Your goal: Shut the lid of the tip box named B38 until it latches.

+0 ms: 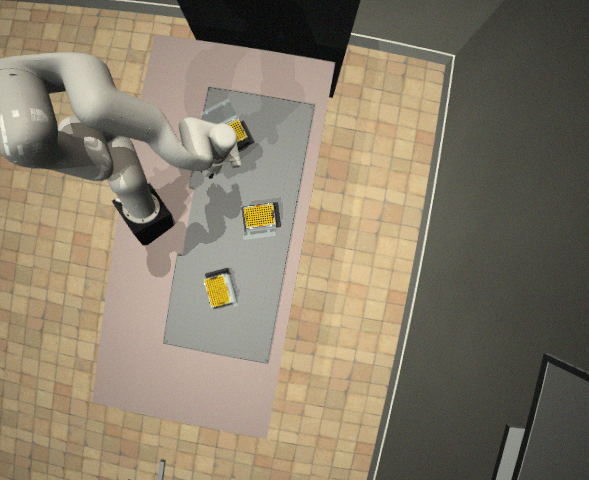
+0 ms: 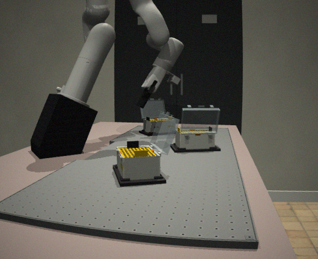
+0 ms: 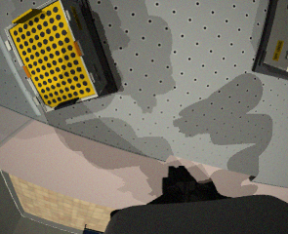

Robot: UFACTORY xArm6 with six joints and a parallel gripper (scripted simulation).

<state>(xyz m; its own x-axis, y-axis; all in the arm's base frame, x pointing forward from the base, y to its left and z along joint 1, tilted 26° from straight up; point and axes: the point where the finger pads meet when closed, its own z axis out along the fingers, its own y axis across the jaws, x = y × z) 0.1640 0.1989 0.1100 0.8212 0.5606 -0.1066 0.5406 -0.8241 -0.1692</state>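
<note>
Right now my hand is 220 mm to the right of the lid, 50 mm past it and 40 mm above it.
</note>
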